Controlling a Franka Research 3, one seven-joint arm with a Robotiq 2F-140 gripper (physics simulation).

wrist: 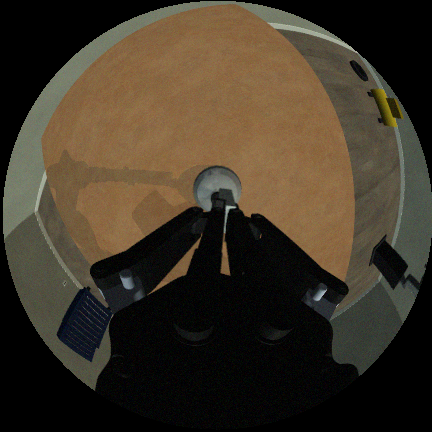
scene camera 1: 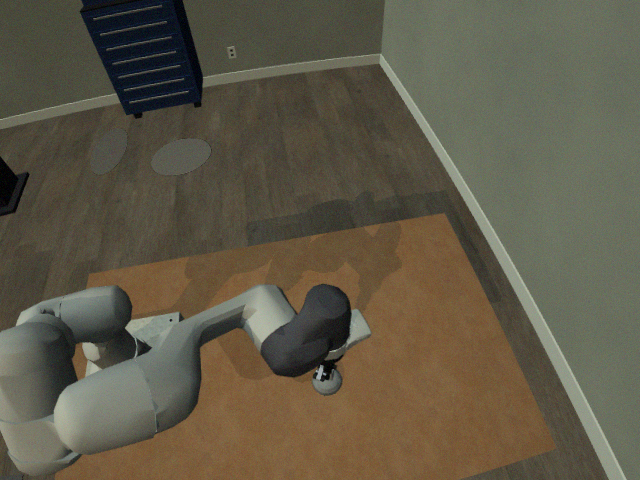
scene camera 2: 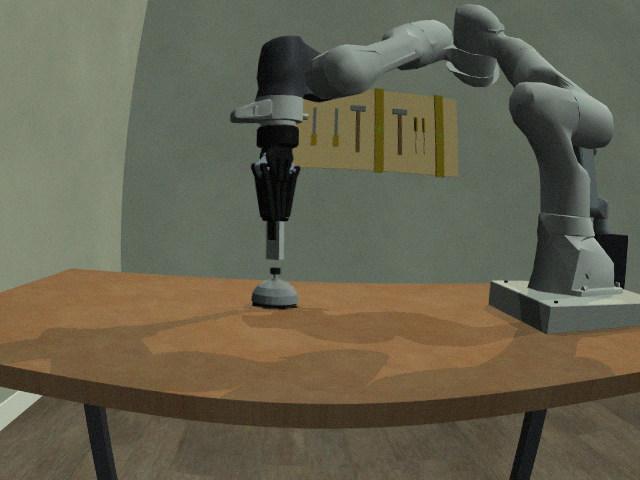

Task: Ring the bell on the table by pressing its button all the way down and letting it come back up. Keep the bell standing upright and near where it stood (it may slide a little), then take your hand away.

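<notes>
The bell (scene camera 1: 327,382) (scene camera 2: 275,293) (wrist: 216,181) is a grey dome on a dark base, upright on the wooden table (scene camera 1: 423,392) (scene camera 2: 330,413) (wrist: 200,85). Its black button (scene camera 2: 275,270) stands up on a thin stem above the dome. My gripper (scene camera 2: 275,257) (wrist: 223,198) points straight down and is shut, with nothing between its fingers. In the second scene view its tips are right above the button, with a small gap between them. In the wrist view the fingertips cover part of the dome and most of the button. In the first scene view the arm hides most of the gripper.
The arm's base (scene camera 2: 584,310) is bolted on the table at the right in the second scene view. A tool board (scene camera 2: 341,160) hangs on the wall behind. A blue drawer cabinet (scene camera 1: 147,62) (wrist: 85,325) stands on the floor away from the table.
</notes>
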